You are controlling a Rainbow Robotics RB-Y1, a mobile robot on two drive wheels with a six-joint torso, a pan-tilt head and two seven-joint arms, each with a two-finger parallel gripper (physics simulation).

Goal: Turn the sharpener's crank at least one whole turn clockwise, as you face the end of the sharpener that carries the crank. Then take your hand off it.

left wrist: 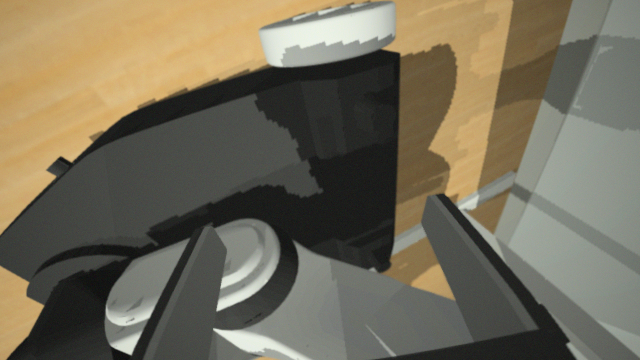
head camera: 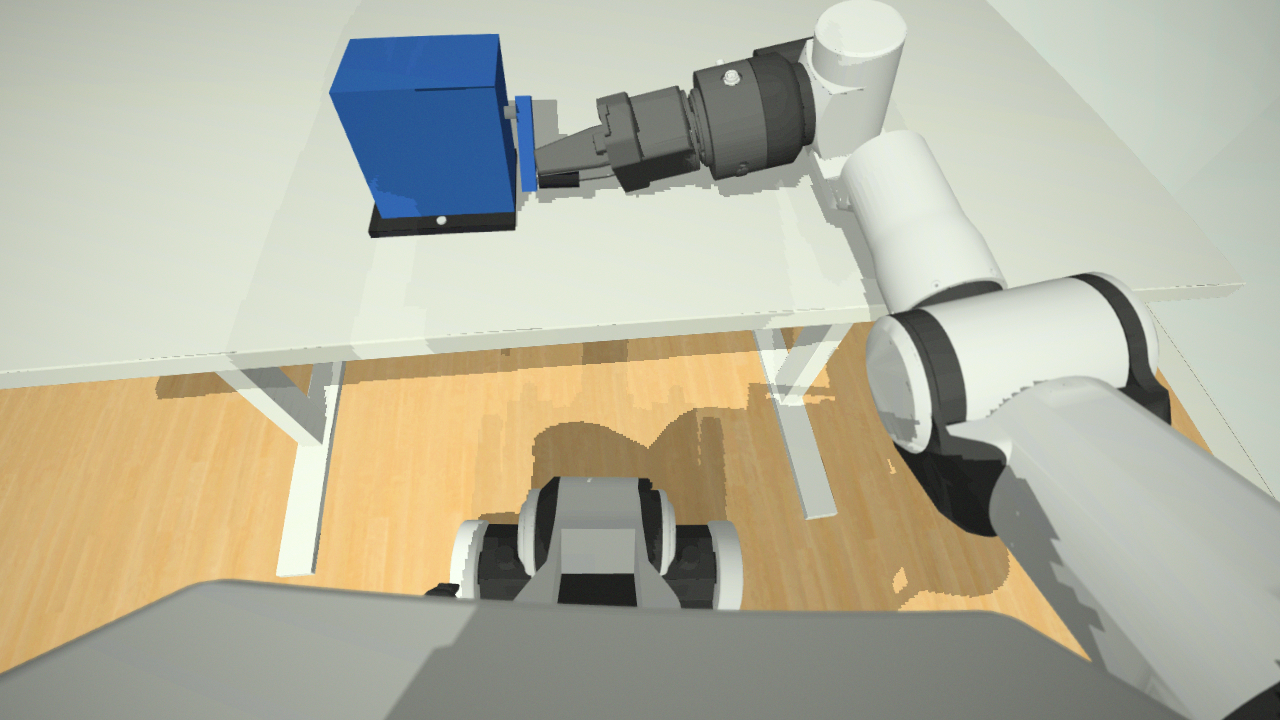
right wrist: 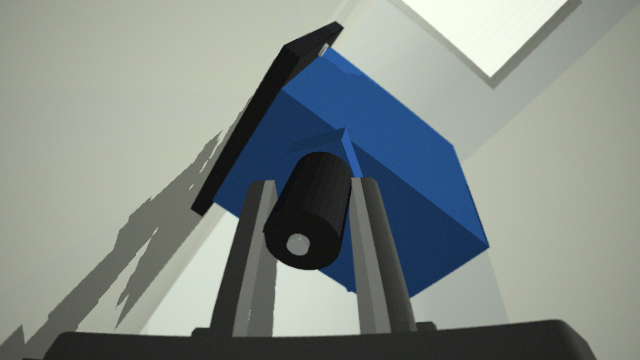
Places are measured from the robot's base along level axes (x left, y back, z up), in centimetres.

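Pixels of known places: left gripper, fingertip midpoint: (left wrist: 321, 224); right gripper, fingertip midpoint: (head camera: 542, 168) (right wrist: 313, 197).
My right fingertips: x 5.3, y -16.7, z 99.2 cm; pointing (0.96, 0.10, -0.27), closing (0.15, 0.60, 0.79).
Note:
Behind a point stands the place of what it marks.
The blue sharpener (head camera: 438, 147) @(x 12.8, y -14.5, z 102.8 cm) (right wrist: 400, 110) @(x 17.2, y -14.0, z 102.3 cm) stands on its black base (head camera: 402, 227) @(x 17.2, y -12.8, z 95.8 cm) (right wrist: 245, 120) @(x 8.0, y -17.1, z 95.3 cm) on the table. Its blue crank arm (head camera: 526, 143) @(x 5.7, y -16.2, z 101.5 cm) (right wrist: 353, 156) is on the right side in the head view, reaching from the axle towards the bottom of that view. The black crank handle (head camera: 560, 180) @(x 3.6, y -15.1, z 99.3 cm) (right wrist: 312, 205) @(x 2.4, y -15.2, z 98.7 cm) sticks out from the arm's end. My right gripper (head camera: 539, 166) @(x 5.3, y -16.7, z 99.2 cm) (right wrist: 313, 197) @(x 5.3, y -16.7, z 99.2 cm) is partly open, its fingers on either side of the handle, which sits tilted between them without a clear squeeze. My left gripper (left wrist: 321, 224) @(x 22.4, y 13.5, z 40.5 cm) is wide open and empty, away from the sharpener.
The white table (head camera: 223, 295) @(x 30.9, y -5.8, z 95.0 cm) has its front edge across the middle of the head view. My right arm (head camera: 930, 223) @(x -20.4, y -3.2, z 107.6 cm) reaches over its right part. In the left wrist view, my dark wheeled base (left wrist: 200, 145) @(x 18.5, y 22.4, z 16.9 cm) and a white wheel (left wrist: 330, 40) are beyond the left fingers.

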